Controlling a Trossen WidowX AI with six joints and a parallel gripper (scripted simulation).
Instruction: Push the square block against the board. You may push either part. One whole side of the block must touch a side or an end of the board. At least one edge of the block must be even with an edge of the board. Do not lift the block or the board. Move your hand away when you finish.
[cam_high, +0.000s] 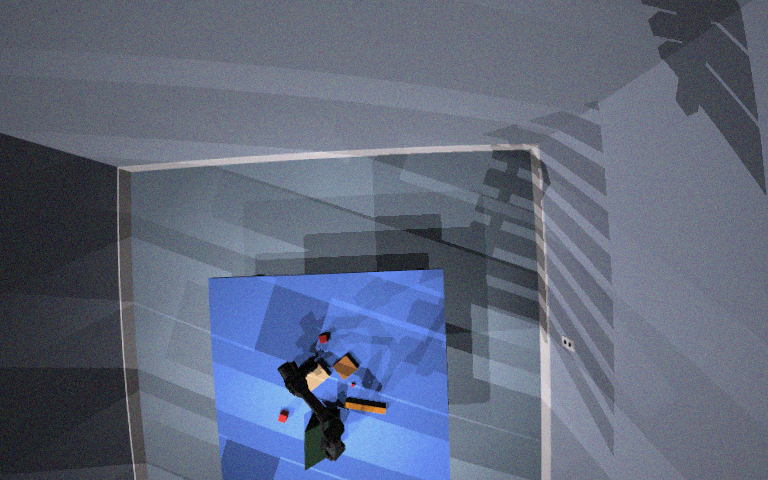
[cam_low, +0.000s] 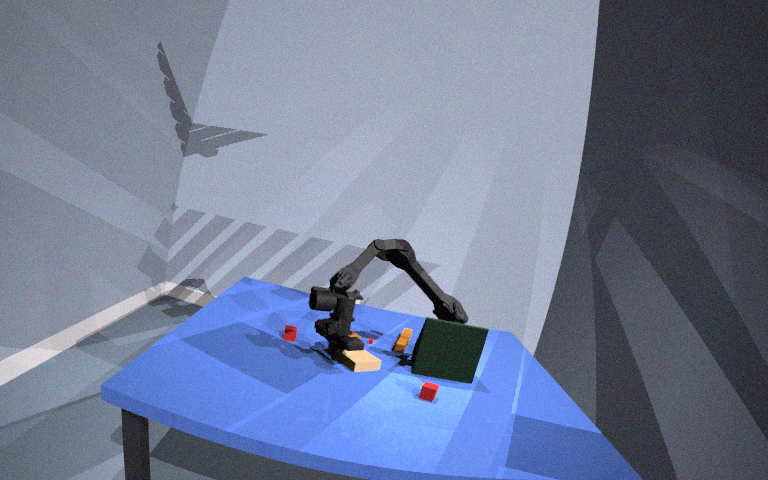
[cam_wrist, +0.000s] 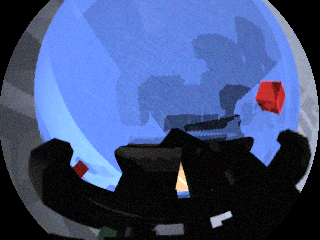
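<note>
Right now my gripper tip is 50 mm past the pale tan board, 50 mm to the left of it and 10 mm below it. Also, from my gripper tip: brown square block 20 mm ahead, 220 mm to the right, 10 mm above; narrow orange strip 190 mm behind, 340 mm to the right, 10 mm above; tiny red piece 80 mm behind, 260 mm to the right.
</note>
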